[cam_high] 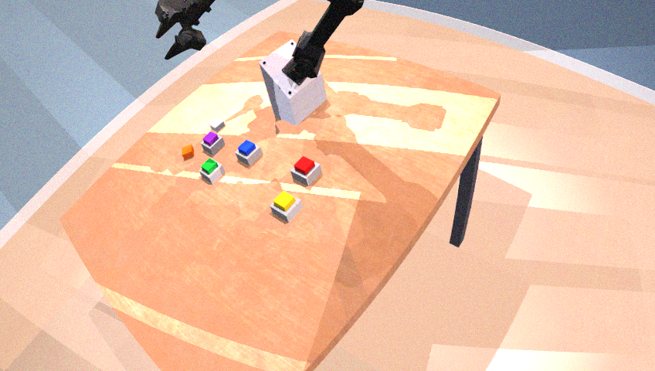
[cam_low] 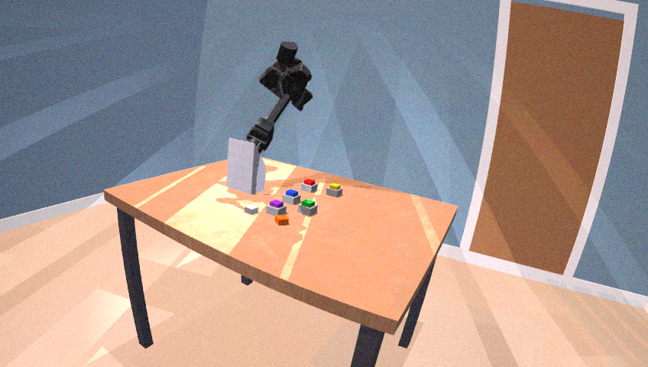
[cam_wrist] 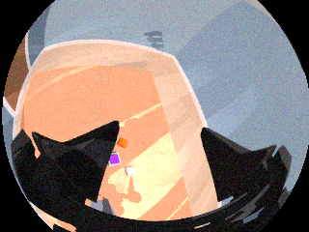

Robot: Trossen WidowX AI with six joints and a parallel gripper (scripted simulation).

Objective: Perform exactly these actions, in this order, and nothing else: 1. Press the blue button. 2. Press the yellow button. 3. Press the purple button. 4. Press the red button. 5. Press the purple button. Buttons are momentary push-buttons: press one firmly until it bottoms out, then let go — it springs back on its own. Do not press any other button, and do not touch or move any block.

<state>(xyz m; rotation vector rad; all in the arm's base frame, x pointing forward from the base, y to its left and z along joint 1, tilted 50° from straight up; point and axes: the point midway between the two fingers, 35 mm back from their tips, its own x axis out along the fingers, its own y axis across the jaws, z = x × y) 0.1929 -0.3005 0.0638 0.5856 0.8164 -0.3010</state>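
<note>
Right now my gripper tip is 4 cm past the blue button, 14 cm to the right of it and 32 cm above it. The rest, counted from my gripper tip: orange block: 3 cm ahead, 5 cm to the right, 34 cm below; green button: 5 cm ahead, 8 cm to the left, 32 cm below; purple button: 3 cm behind, 1 cm to the left, 32 cm below.
</note>
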